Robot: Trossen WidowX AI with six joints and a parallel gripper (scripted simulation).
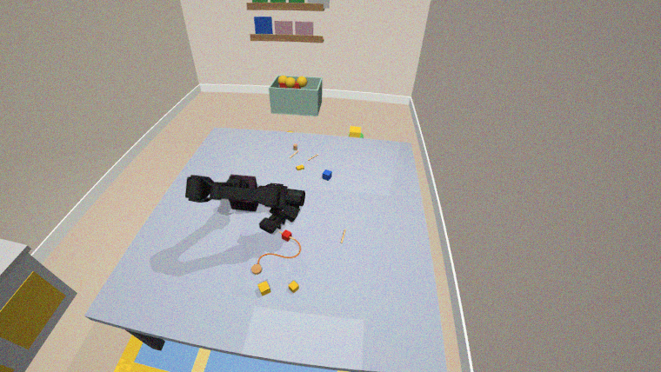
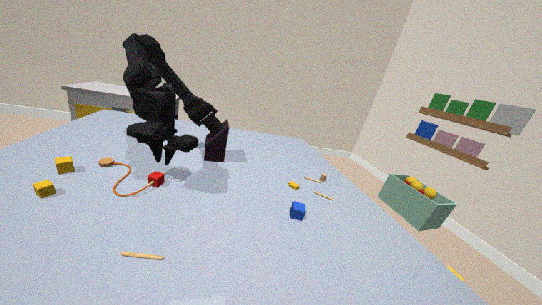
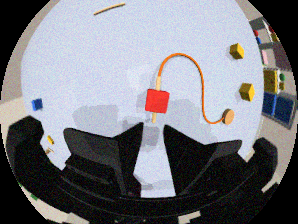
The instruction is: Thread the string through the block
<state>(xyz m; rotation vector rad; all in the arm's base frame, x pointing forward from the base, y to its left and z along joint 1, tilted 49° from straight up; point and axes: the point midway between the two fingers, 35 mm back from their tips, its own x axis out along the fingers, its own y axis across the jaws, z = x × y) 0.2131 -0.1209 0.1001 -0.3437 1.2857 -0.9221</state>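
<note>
Now: the red block 40 mm below my gripper tip, 20 mm ahead of it and 10 mm to the right of it. From my gripper tip the other things lie so: blue cube (390 mm to the left, 150 mm ahead, 40 mm below); small yellow piece (450 mm to the left, 50 mm below); round wooden button (180 mm to the right, 60 mm behind, 50 mm below).
</note>
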